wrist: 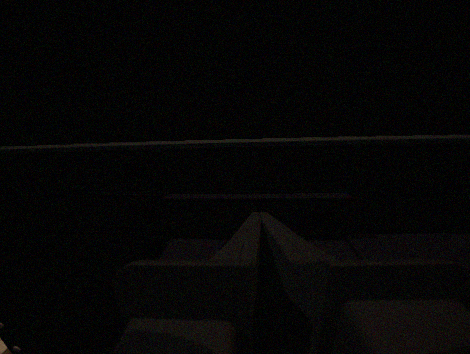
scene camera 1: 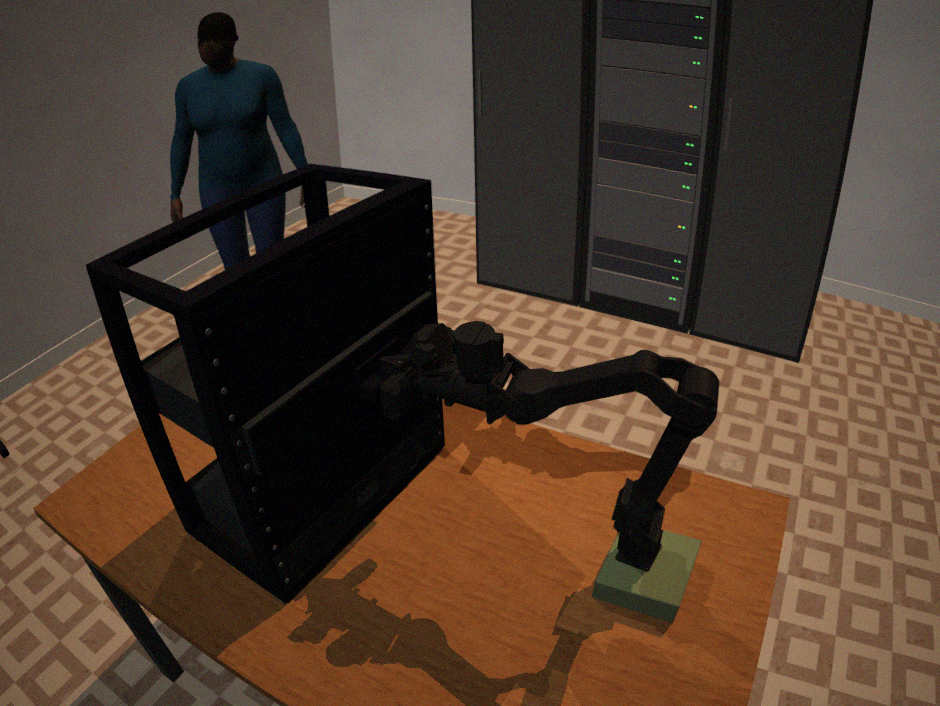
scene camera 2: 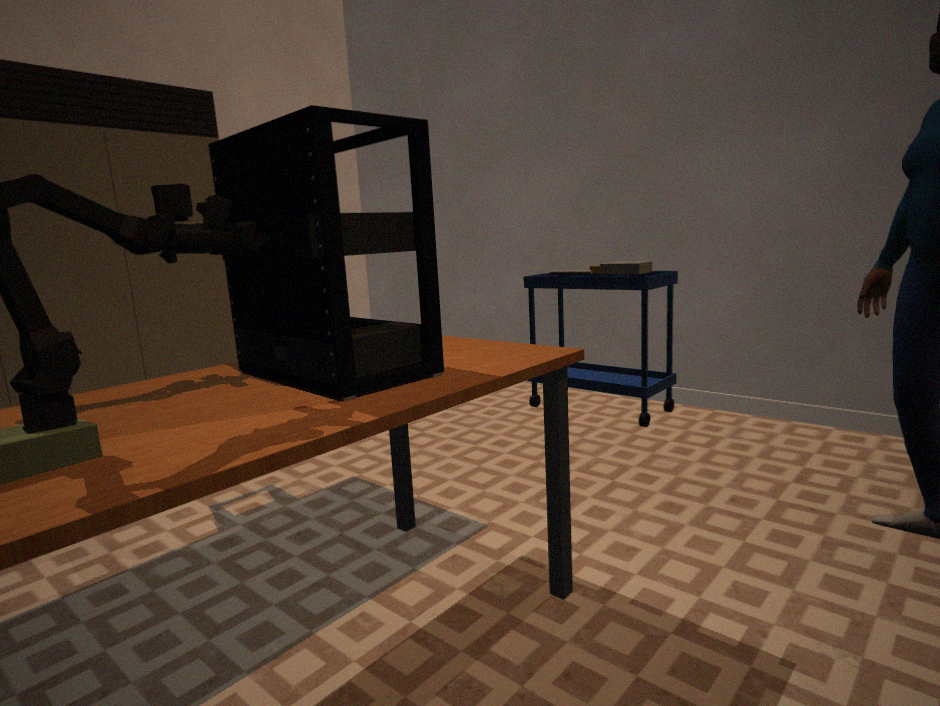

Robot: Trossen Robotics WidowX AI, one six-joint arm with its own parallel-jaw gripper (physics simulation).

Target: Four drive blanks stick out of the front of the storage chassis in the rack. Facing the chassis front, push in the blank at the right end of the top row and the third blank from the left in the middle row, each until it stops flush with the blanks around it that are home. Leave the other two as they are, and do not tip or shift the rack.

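Frame: origin at the arm's base, x ahead, y left, z up, level; centimetres.
Seen in the pictures: gripper, between the fingertips: [wrist: 258,219] [scene camera 1: 380,360] [scene camera 2: 268,239]; arm's base, origin of its link: [scene camera 1: 638,552] [scene camera 2: 49,426].
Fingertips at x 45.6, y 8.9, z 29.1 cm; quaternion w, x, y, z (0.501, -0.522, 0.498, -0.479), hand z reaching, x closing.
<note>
Pixels of each thing's middle, then the offset from my fingertips to it. Level surfaces: height alone.
- blank, middle of its body: [wrist: 252,182] [scene camera 1: 352,350] dx +6.0, dy +0.4, dz +0.0 cm
- faint ledge, middle of its body: [wrist: 396,228] [scene camera 1: 406,339] [scene camera 2: 307,250] dx +3.4, dy -10.7, dz -2.8 cm
- wooden table, height of its surface: dz -34.6 cm
The storage chassis [scene camera 1: 303,448] [scene camera 2: 379,231] sits in the black rack [scene camera 1: 208,364] [scene camera 2: 328,227], which stands upright on the table. Its front is very dark, and its rows are hard to tell apart. My gripper [scene camera 1: 373,378] [scene camera 2: 262,239] [wrist: 258,219] is shut and empty, with its tips at the chassis front. In the wrist view a blank [wrist: 215,196] shows a thin top edge just above and behind the tips; contact is too dark to tell. Lower down, a faint ledge [wrist: 410,245] shows to the right of the fingers. Which blanks these are, I cannot tell.
The arm reaches from a green base block [scene camera 1: 653,577] [scene camera 2: 53,452] across the wooden table [scene camera 1: 486,562] [scene camera 2: 524,357]. A person [scene camera 1: 235,129] [scene camera 2: 915,296] stands beyond the rack. A tall server cabinet [scene camera 1: 528,151] and a blue cart [scene camera 2: 644,334] stand on the floor away from the table.
</note>
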